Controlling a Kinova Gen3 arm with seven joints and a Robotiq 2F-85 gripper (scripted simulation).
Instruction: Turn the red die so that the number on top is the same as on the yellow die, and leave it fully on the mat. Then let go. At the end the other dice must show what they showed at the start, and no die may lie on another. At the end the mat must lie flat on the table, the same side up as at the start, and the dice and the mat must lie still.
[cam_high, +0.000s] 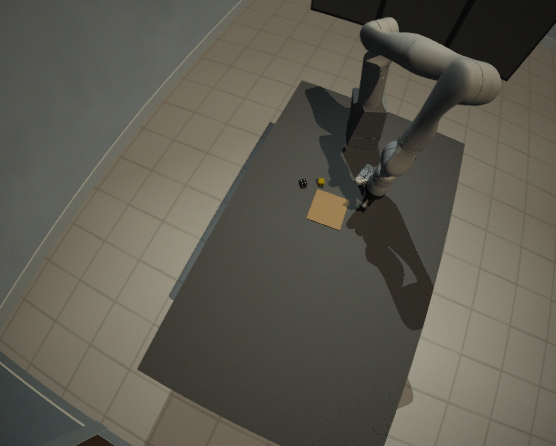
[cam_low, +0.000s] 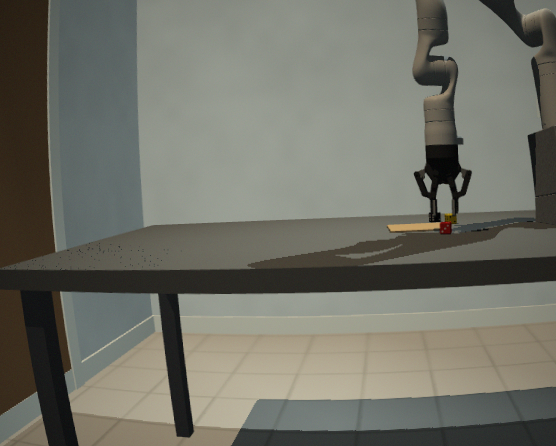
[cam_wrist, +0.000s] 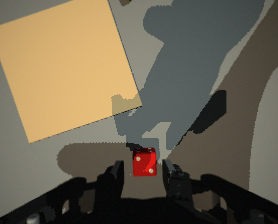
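Now: hand 40 mm above the red die. The rest, counted from my hand: yellow die 20 mm behind, 200 mm to the right, 40 mm below; then tan mat 70 mm ahead, 120 mm to the right, 50 mm below; then black die 20 mm ahead, 260 mm to the right, 40 mm below.
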